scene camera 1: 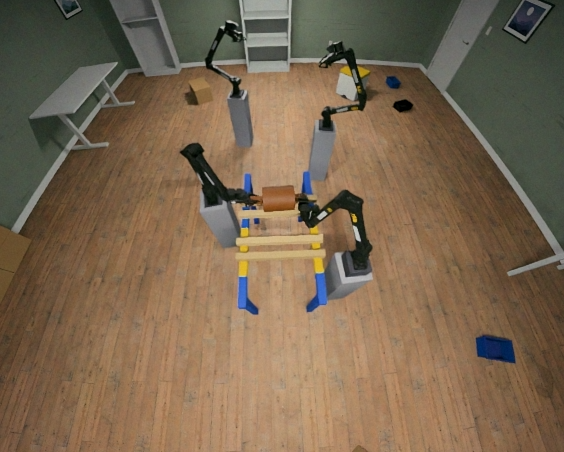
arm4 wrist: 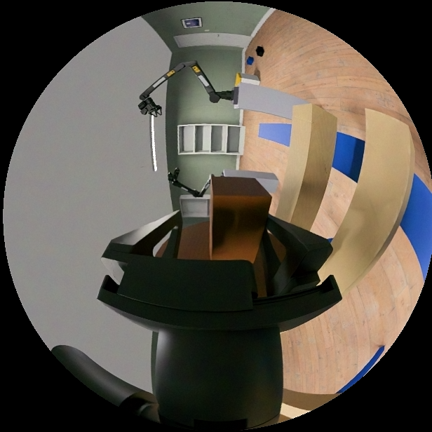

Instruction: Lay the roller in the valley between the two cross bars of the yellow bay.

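The orange-brown roller (arm4 wrist: pixel 240 222) (scene camera 1: pixel 279 198) is level, held at both ends above the rear pair of cross bars. In the wrist view arm4's gripper (arm4 wrist: pixel 225 212) is shut on the roller's squared end; the barrel shows partly behind the fingers. In the scene view a gripper at the near left (scene camera 1: pixel 256 199) is at the roller's left end and a gripper at the near right (scene camera 1: pixel 303 199) at its right end. The yellow bay (scene camera 1: pixel 243 268) has two pale wooden cross bars, one farther (scene camera 1: pixel 280 240) and one nearer (scene camera 1: pixel 280 255), in front of the roller, with a narrow gap between them.
Blue rail sections (scene camera 1: pixel 243 290) adjoin the yellow ones. A rear cross bar (scene camera 1: pixel 270 214) lies below the roller. Two far arms stand on grey pedestals (scene camera 1: pixel 241 122) (scene camera 1: pixel 322 152), their grippers raised. Grey pedestals of the near arms (scene camera 1: pixel 220 225) (scene camera 1: pixel 345 285) flank the frame.
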